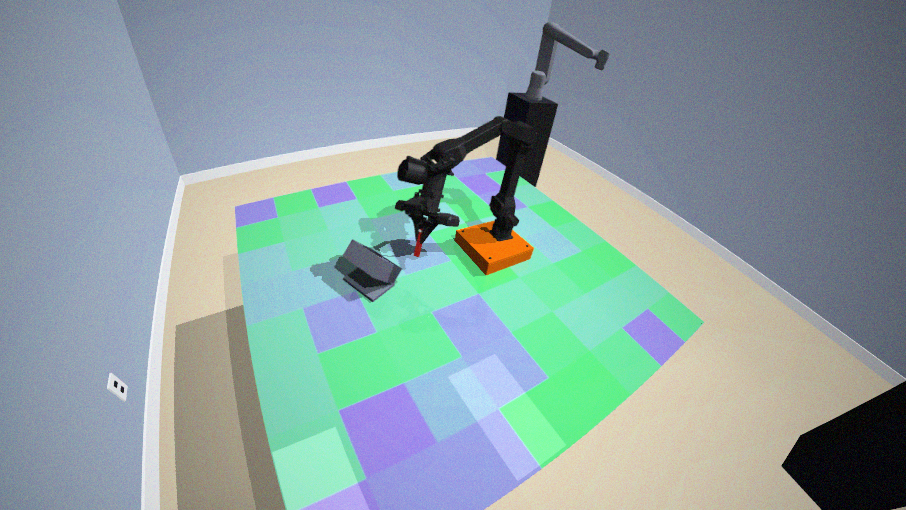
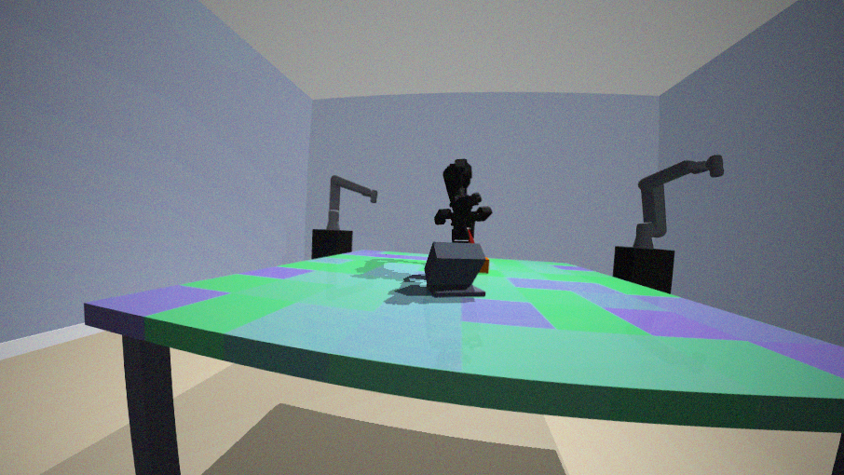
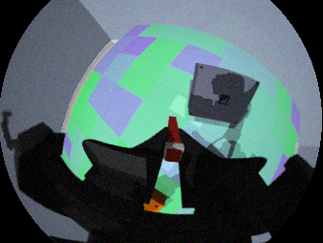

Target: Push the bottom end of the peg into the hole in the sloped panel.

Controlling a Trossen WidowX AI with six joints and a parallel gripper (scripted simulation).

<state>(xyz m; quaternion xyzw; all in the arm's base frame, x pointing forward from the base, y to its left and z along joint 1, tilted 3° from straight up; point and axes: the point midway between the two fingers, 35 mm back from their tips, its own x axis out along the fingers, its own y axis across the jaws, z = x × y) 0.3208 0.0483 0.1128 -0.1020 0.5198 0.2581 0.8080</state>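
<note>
Right now my gripper tip is 13 cm short of the dark grey sloped panel, 3 cm to the left of it and 7 cm above it. Also, from my gripper tip: red peg 1 cm behind, 1 cm to the right, 1 cm above.
</note>
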